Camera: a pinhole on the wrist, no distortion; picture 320 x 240 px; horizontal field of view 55.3 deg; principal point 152.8 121.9 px. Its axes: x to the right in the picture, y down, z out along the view. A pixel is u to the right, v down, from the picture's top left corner.
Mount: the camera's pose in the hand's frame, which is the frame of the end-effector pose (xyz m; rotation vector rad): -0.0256 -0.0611 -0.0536 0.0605 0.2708 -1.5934
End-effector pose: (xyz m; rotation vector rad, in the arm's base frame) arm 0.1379 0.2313 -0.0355 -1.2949 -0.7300 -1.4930
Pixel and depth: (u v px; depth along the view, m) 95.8 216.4 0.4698
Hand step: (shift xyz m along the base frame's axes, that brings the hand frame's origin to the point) 0.0838 0.3325 0.2860
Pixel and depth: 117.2 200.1 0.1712
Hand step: -0.0307 0.1135 0.0787
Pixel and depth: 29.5 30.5 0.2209
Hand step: 0.0463 0.1921 -0.0065
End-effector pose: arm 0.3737 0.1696 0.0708 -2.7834 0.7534 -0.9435
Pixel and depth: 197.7 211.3 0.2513
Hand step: 0.2197 0.0842 -0.0577
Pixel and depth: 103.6 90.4 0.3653
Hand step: 0.2136 0.0582 -0.2416
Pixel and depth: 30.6 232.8 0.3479
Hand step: 0.2789 -0.0896 -0.1548
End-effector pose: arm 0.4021 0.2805 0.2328 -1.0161 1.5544 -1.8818
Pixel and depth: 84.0 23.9 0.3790
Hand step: 0.3372 -0.1255 0.0571
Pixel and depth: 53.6 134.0 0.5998
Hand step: 0.3980 -0.4051 0.0580
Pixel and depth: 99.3 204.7 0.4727
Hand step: 0.2284 -0.3517 0.1474
